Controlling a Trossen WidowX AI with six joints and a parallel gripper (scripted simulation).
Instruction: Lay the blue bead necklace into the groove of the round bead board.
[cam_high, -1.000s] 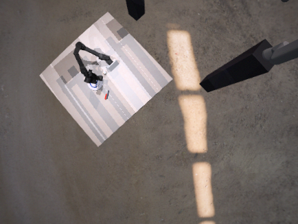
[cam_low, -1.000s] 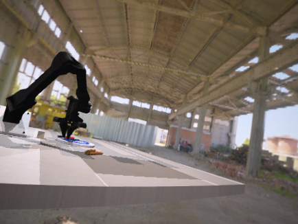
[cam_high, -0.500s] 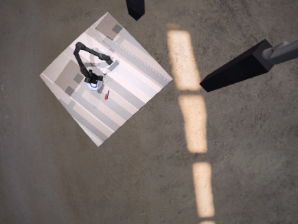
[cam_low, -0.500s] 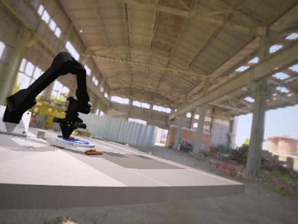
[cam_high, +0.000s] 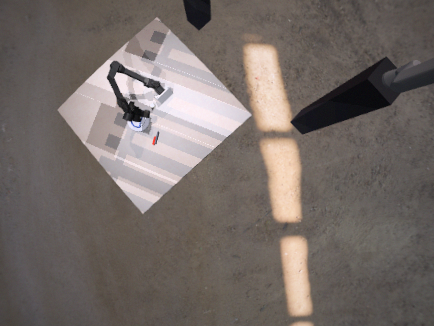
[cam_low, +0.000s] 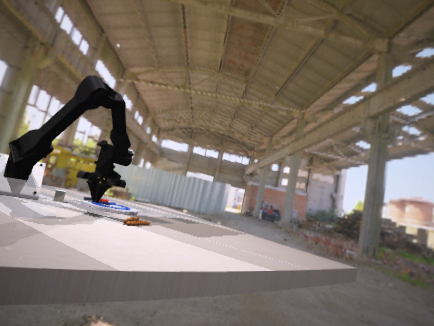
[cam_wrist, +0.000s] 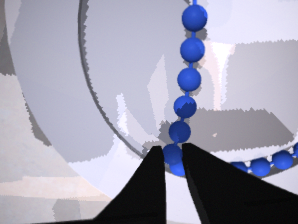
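Now: the round white bead board 60 mm ahead of my gripper tip, 10 mm to the right of it and 10 mm below it. The rest, counted from my gripper tip: small white block: 120 mm behind, 10 mm to the left; then red pen-like object: 80 mm ahead, 230 mm to the left, 10 mm below.
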